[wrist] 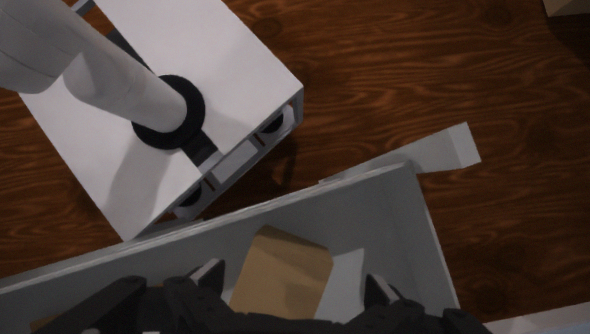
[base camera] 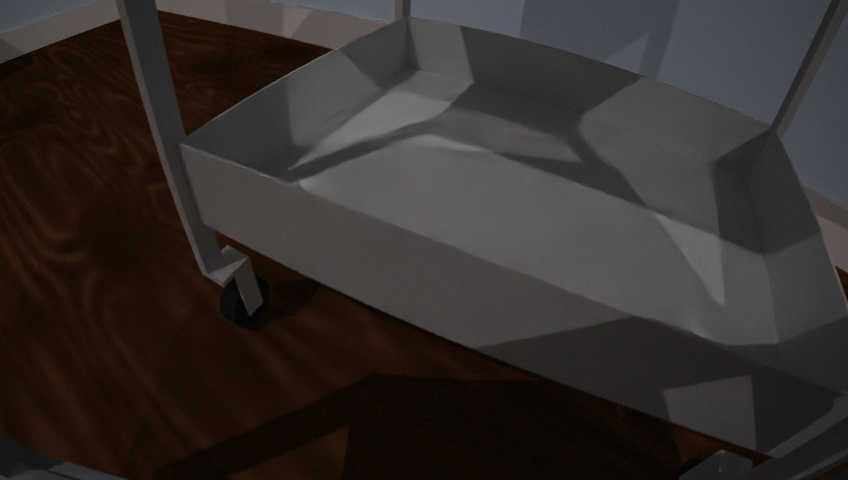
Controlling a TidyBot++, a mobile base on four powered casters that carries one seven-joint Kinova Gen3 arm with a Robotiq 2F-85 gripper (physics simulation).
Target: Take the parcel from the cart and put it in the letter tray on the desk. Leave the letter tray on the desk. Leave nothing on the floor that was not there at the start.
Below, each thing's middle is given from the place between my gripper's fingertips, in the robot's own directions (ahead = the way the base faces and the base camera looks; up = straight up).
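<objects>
Brown cardboard parcel (wrist: 283, 275): 1 cm ahead of my hand, 3 cm to the right of it, 5 cm below it.
</objects>
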